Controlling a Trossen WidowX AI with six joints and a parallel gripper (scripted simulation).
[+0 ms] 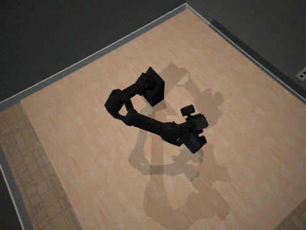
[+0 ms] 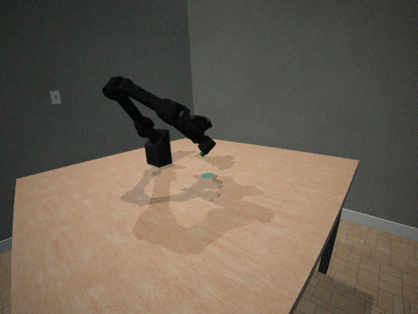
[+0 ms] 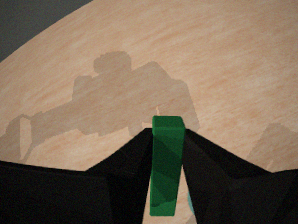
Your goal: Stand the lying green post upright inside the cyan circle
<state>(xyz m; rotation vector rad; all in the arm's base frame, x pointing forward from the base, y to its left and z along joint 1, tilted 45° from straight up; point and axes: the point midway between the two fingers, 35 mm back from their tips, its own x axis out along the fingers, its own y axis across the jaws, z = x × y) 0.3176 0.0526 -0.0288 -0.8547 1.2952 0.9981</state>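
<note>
Right now the cyan circle is 2 cm ahead of my hand, 1 cm to the right of it and 14 cm below it. Also, from my hand: green post 1 cm behind, 1 cm to the left, 3 cm below.
</note>
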